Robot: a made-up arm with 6 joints.
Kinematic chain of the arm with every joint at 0, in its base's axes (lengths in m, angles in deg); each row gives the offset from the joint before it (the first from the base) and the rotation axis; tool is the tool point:
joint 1: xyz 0 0 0.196 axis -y
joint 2: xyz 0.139 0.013 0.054 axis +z
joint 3: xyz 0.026 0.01 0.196 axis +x
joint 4: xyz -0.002 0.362 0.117 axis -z
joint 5: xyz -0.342 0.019 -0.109 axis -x
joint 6: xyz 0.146 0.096 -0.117 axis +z
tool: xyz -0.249 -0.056 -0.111
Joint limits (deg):
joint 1: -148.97..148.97
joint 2: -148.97..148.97
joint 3: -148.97..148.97
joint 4: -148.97..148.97
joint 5: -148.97..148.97
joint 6: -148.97..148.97
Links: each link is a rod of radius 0.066 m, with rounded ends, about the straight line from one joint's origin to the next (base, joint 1, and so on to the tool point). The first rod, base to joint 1, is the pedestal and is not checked.
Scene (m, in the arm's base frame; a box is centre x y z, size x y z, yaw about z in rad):
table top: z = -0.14
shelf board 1: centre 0.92 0.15 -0 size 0.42 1.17 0.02 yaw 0.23
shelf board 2: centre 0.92 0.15 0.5 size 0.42 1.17 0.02 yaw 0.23
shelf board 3: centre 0.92 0.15 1 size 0.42 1.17 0.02 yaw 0.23
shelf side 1: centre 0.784 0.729 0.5 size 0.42 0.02 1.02 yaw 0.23
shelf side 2: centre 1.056 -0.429 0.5 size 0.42 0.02 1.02 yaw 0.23
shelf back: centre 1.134 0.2 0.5 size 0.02 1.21 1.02 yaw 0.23
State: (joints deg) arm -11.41 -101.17 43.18 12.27 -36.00 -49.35
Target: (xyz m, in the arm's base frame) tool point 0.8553 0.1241 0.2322
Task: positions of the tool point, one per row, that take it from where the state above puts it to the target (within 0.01 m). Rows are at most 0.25 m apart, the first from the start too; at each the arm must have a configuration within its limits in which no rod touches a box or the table.
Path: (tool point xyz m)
1: 0.7996 0.1765 0.8404
2: 0.6561 0.1398 0.8389
3: 0.5031 0.0818 0.7944
4: 0.5852 0.0623 0.5901
5: 0.5917 0.0519 0.3943
6: 0.5380 0.0498 0.2322
7: 0.7081 0.0899 0.2319
8: 0.8553 0.1241 0.2322

